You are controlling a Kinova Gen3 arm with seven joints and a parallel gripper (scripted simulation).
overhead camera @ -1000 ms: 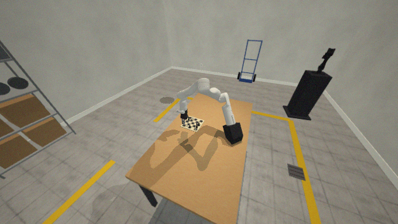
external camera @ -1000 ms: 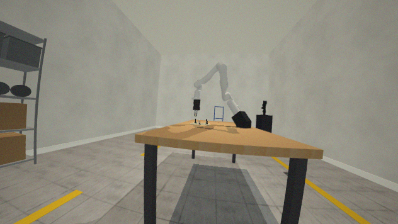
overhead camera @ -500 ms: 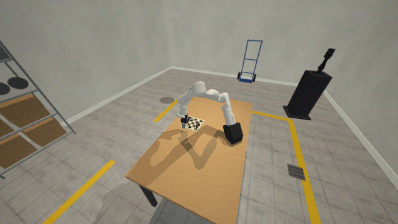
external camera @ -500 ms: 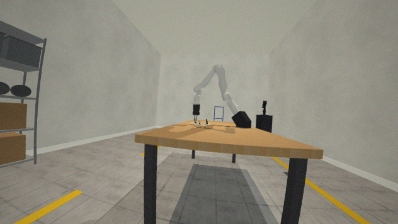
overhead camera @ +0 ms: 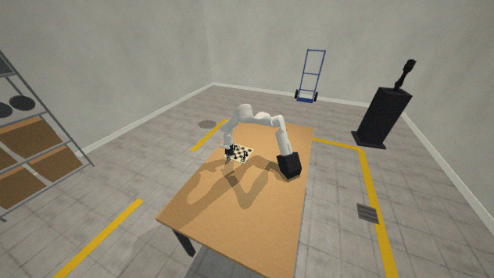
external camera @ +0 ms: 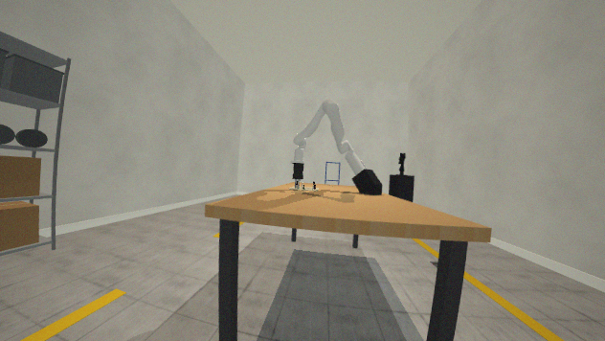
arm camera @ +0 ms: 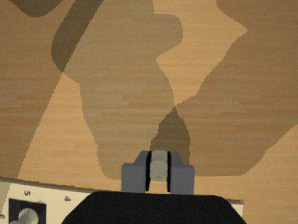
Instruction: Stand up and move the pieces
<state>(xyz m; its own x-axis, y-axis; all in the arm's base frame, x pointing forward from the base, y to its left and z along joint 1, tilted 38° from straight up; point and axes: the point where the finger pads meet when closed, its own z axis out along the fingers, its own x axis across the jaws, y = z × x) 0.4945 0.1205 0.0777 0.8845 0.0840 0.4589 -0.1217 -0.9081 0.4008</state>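
Now: the small chessboard 130 mm to the right of my hand, 60 mm behind it and 30 mm below it. Round my hand: black piece: 180 mm to the right.
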